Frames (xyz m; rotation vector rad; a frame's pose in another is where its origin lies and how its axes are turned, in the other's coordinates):
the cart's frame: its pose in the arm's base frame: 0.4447 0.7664 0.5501 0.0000 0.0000 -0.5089
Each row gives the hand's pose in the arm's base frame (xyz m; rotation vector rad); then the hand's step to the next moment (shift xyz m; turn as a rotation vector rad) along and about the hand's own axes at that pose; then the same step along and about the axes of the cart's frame.
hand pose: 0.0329 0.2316 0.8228 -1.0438 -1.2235 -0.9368
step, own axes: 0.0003 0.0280 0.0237 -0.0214 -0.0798 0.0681
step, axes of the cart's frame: 0.0031 0.0365 -0.0019 -0.1063 -0.0086 -0.0096
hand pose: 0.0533 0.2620 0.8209 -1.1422 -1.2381 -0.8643
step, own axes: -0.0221 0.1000 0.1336 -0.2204 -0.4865 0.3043
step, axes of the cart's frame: -0.0239 0.1604 -0.0453 -0.5798 -0.1462 -0.1425
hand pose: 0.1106 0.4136 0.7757 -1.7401 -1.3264 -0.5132
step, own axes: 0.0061 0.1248 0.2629 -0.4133 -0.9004 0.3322
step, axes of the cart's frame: -0.0408 0.2204 -0.1857 -0.9459 -0.4206 -0.1426
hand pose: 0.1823 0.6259 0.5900 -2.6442 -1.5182 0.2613
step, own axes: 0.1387 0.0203 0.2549 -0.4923 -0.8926 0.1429
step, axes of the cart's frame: -0.0184 0.1108 -0.2683 -0.9093 -0.4797 0.0505
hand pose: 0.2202 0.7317 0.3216 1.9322 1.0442 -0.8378
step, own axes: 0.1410 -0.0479 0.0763 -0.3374 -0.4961 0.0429
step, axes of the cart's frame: 0.0042 0.0073 -0.1671 -0.5283 -0.2705 0.0979
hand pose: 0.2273 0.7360 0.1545 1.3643 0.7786 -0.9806
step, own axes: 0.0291 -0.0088 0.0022 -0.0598 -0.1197 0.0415
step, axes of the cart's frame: 0.0059 -0.0025 -0.0298 -0.1059 -0.0914 0.0066
